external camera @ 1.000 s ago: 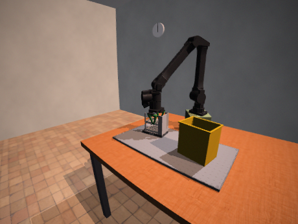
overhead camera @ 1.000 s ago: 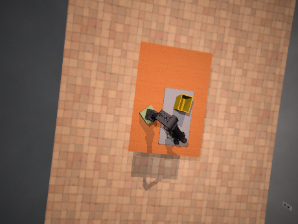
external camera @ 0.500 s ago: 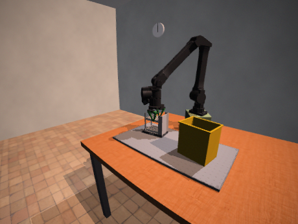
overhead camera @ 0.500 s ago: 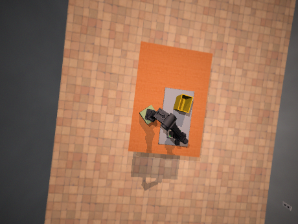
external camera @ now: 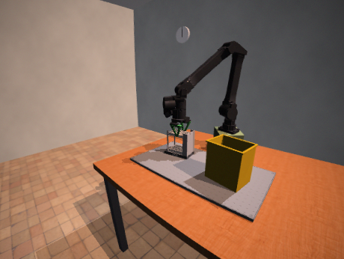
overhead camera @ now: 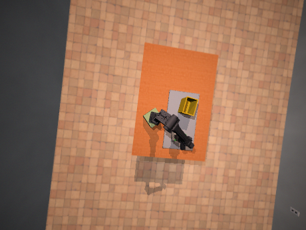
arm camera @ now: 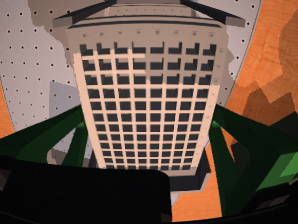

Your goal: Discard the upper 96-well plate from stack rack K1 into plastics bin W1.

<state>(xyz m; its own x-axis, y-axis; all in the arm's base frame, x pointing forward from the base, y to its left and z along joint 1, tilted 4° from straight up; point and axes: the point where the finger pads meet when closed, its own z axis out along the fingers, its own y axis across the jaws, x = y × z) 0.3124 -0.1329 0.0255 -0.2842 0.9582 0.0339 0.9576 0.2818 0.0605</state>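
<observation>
The yellow plastics bin W1 lies 340 mm to the left of my hand, 40 mm below it and 30 mm ahead of it.
</observation>
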